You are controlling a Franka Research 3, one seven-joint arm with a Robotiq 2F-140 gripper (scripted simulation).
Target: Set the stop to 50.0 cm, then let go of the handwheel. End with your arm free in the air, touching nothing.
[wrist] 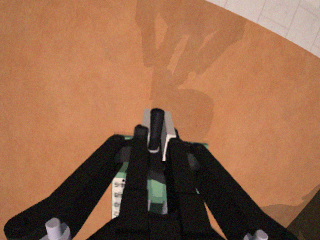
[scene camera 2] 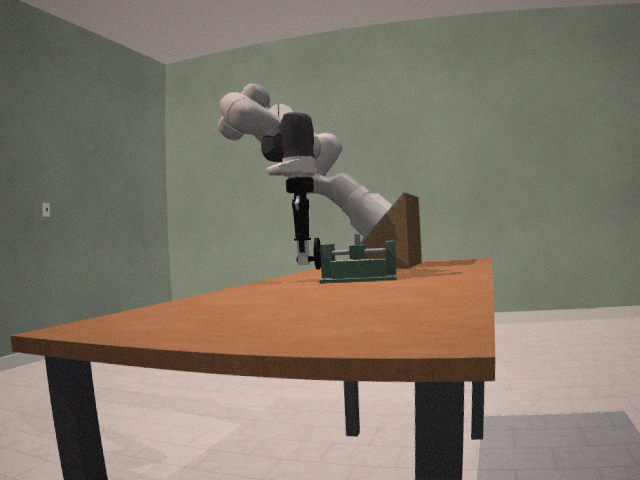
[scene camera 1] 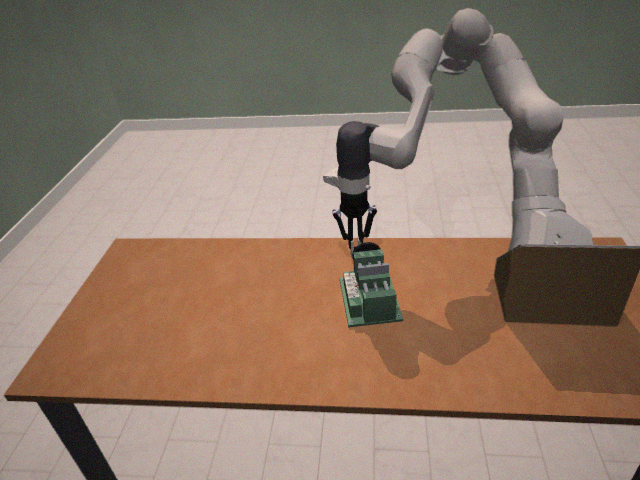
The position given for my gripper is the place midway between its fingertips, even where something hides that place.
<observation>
I see my gripper (scene camera 2: 303, 264) and a black handwheel (wrist: 155, 167).
My gripper also shows in the wrist view (wrist: 155, 120) and in scene camera 1 (scene camera 1: 356, 255).
</observation>
